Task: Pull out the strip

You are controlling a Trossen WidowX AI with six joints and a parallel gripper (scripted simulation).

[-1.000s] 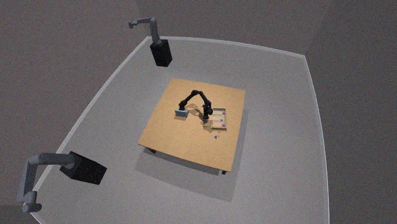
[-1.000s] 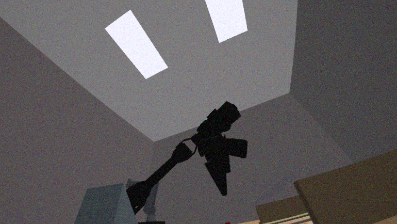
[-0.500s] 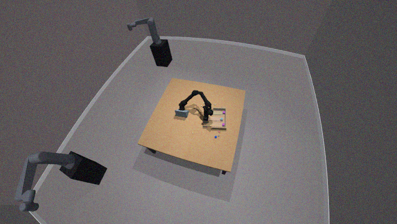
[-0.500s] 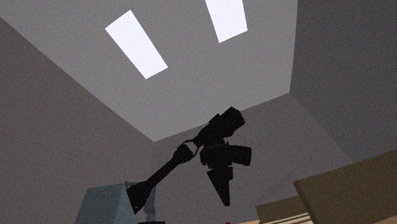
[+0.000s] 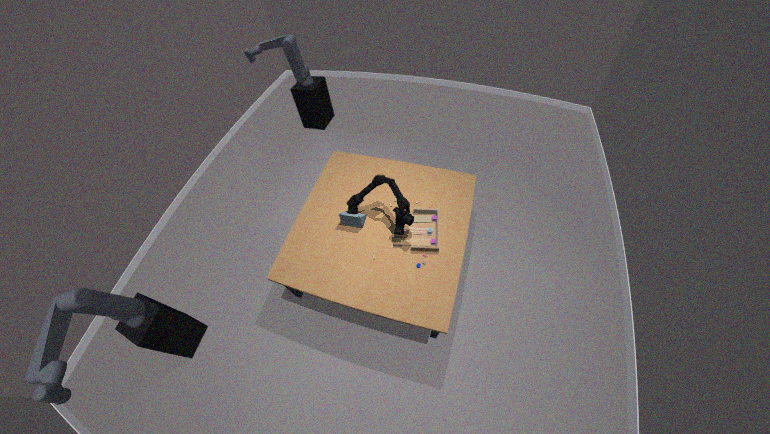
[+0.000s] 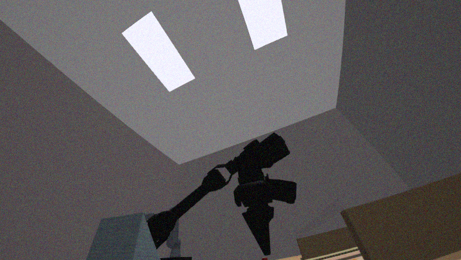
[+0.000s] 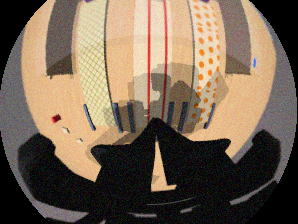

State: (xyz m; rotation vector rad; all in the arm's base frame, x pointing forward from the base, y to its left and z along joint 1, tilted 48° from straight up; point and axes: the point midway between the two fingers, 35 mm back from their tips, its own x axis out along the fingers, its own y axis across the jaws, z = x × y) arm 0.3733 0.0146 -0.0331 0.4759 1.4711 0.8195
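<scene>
The labelled cube lies 210 mm ahead of my gripper tip, 40 mm to the left of it and 10 mm below it. Round my gripper tip: blue piece 190 mm ahead, 230 mm to the right, 20 mm below.
</scene>
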